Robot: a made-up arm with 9 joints. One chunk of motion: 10 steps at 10 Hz.
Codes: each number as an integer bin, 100 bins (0 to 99) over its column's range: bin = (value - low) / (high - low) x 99, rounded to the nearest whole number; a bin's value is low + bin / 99 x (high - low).
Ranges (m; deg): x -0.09..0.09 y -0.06..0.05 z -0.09..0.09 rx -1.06..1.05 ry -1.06..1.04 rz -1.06..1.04
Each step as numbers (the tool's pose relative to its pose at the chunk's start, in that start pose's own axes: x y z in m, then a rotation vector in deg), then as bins.
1 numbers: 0.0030 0.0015 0.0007 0.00 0.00 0.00
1 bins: 51 55 50 50 50 50
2 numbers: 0.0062 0.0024 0.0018 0.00 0.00 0.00
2 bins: 53 56 50 50 50 50
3 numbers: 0.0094 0.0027 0.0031 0.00 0.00 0.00
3 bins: 55 56 51 50 50 50
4 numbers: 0.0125 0.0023 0.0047 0.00 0.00 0.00
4 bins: 56 56 52 50 50 50
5 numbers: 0.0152 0.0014 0.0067 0.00 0.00 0.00
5 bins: 58 55 53 50 50 50
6 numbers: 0.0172 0.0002 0.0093 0.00 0.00 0.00
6 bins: 59 54 55 50 50 50
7 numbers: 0.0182 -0.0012 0.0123 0.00 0.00 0.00
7 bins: 60 53 56 50 50 50
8 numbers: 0.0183 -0.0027 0.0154 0.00 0.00 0.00
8 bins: 60 52 58 50 50 50
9 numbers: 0.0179 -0.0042 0.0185 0.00 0.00 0.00
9 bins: 59 50 60 50 50 50
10 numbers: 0.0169 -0.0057 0.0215 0.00 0.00 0.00
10 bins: 59 49 61 50 50 50
